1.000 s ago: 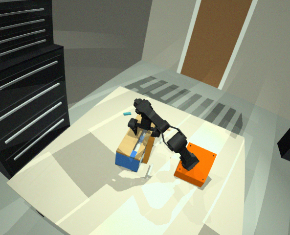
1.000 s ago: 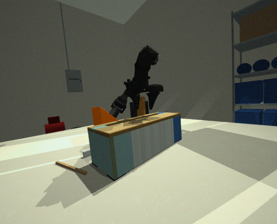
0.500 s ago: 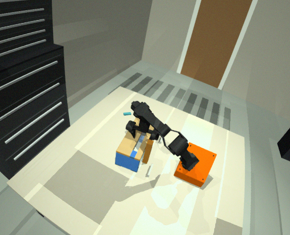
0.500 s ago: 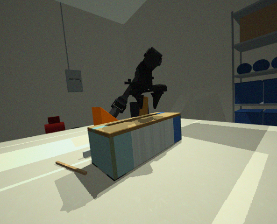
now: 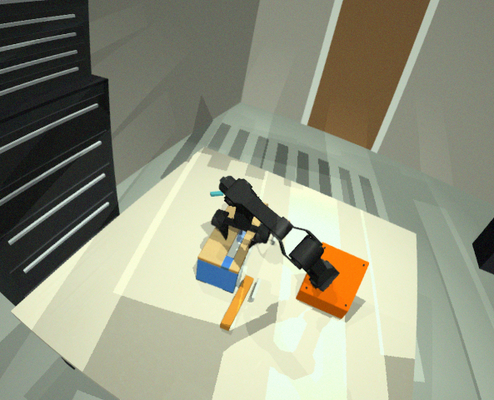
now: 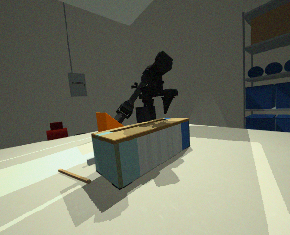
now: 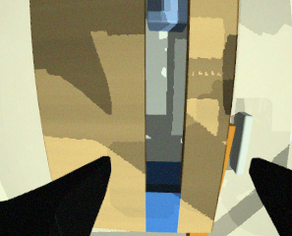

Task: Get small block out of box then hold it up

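Right now my gripper tip is 100 mm to the left of the blue block, 70 mm above it and 10 mm short of it. Also, from my gripper tip: thin wooden stick 360 mm to the right, 160 mm below, 40 mm behind; then long box 100 mm to the right, 100 mm below; then orange plank 110 mm below, 100 mm to the left, 70 mm behind.
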